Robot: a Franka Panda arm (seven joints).
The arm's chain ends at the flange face. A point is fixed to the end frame.
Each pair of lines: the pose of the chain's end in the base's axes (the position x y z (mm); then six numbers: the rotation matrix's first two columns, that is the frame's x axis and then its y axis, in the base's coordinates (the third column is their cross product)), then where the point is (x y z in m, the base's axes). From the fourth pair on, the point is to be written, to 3 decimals.
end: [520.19, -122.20, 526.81, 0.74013, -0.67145, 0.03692, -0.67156, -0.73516, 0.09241]
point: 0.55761 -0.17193 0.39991
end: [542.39, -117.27, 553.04, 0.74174, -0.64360, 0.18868, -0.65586, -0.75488, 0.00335]
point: 0.60260 -0.16970 0.43641
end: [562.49, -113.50, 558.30, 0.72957, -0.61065, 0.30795, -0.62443, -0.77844, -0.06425]
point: 0.63998 -0.16655 0.45267
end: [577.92, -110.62, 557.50, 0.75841, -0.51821, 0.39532, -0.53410, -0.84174, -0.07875]
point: 0.669 -0.159 0.461
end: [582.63, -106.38, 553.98, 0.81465, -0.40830, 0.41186, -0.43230, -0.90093, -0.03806]
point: 0.679 -0.148 0.459
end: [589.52, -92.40, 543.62, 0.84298, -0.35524, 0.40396, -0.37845, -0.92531, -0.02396]
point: 0.687 -0.129 0.448
